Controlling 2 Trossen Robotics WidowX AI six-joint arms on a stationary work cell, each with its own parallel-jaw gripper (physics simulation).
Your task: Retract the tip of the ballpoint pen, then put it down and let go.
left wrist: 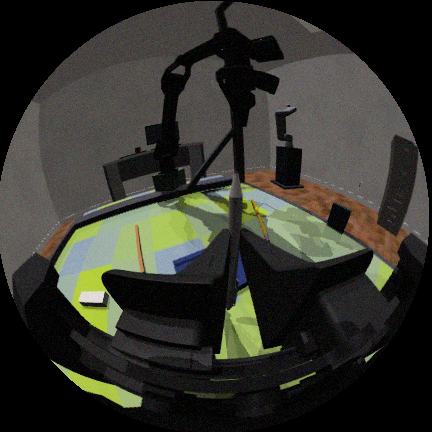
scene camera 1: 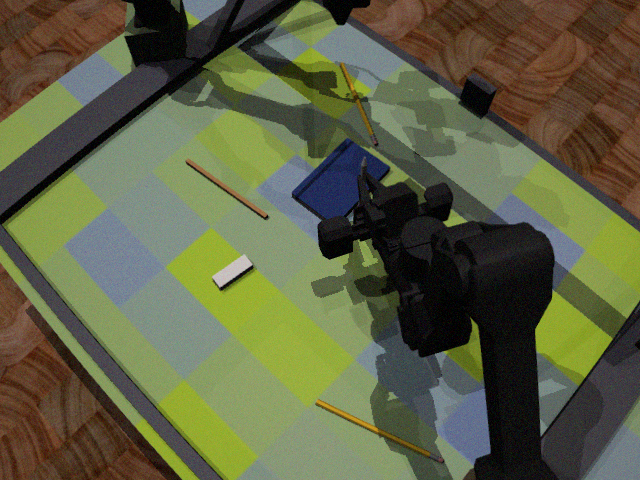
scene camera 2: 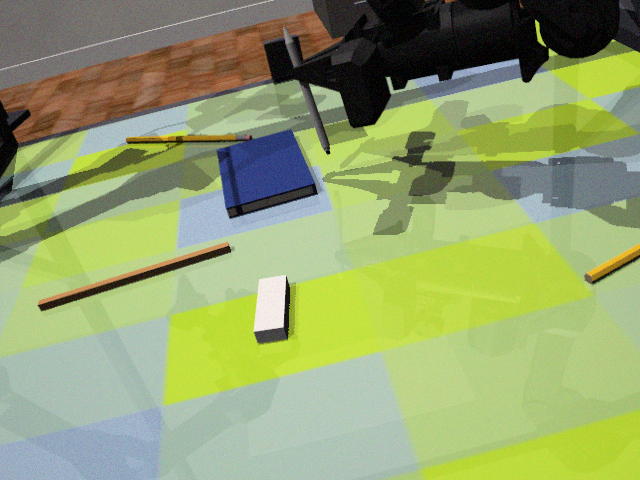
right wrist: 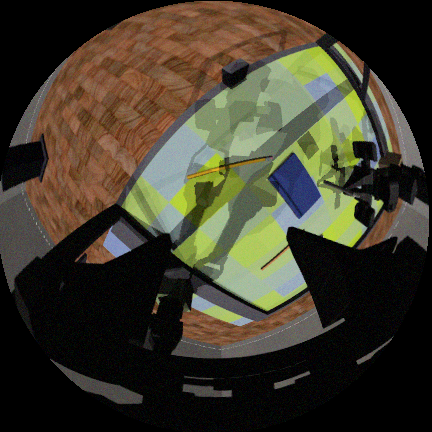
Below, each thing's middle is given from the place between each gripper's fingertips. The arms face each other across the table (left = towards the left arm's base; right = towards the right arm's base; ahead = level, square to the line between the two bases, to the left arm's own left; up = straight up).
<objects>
I see the blue notebook (scene camera 2: 271, 170) 210 mm below my right hand, 160 mm to the left of it and 90 mm ahead of it. Also, from my right hand: brown stick (scene camera 2: 220, 249) (260 mm ahead, 210 mm below, 70 mm to the left); then eraser (scene camera 2: 271, 319) (310 mm ahead, 210 mm to the left, 210 mm below); then ballpoint pen (scene camera 2: 305, 87) (230 mm to the left, 120 mm below, 100 mm ahead).
Right now the blue notebook is 1 cm behind my left hand, 6 cm to the right of it and 10 cm below it. Also, from my left hand: brown stick 16 cm ahead, 15 cm to the right, 11 cm below; eraser 22 cm ahead, 1 cm to the right, 10 cm below; ballpoint pen 1 cm to the left, 2 cm below.
</objects>
